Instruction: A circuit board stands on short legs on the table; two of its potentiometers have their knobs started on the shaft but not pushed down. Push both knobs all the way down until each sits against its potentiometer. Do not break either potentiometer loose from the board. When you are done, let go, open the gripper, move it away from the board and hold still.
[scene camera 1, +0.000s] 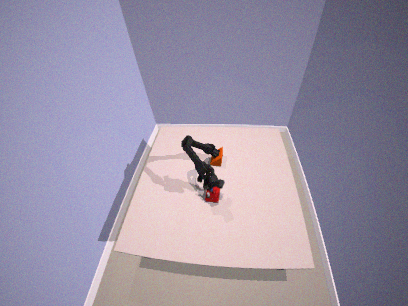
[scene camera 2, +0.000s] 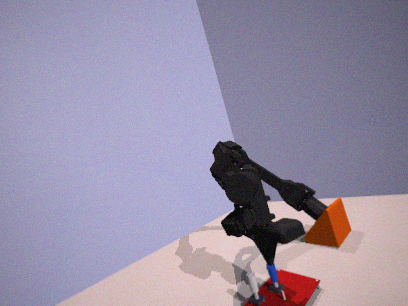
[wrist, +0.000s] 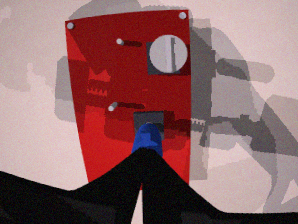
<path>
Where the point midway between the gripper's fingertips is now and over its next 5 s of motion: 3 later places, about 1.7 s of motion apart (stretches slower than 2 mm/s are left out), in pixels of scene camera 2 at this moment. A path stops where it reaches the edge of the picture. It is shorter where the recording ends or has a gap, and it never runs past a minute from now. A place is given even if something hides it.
My gripper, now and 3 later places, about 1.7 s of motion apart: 270, 264; 271, 267; 247, 262; 251, 274
</path>
